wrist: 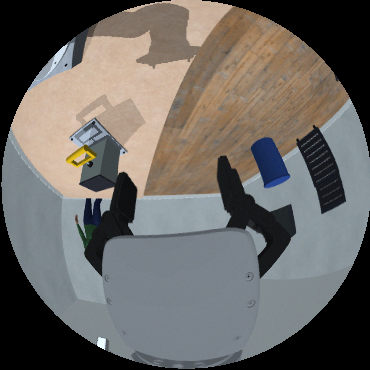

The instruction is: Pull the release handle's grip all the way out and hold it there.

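Observation:
The release handle's yellow grip (74, 161), a rectangular loop, is at the left, beside a dark round stem on a grey box (106, 161). The box stands on a light metal base plate (116, 143) with bolts at its corners. My gripper (171, 172) is wide open and empty. Its left finger is just to the right of the grey box in the view, and the yellow grip lies beyond the box, outside the space between the fingers.
A blue barrel (270, 162) and a black slatted rack (317, 158) are at the right. A dark box (286, 221) shows behind the right finger. A person (91, 215) in a green top is behind the left finger. The robot's base (64, 62) is at the upper left.

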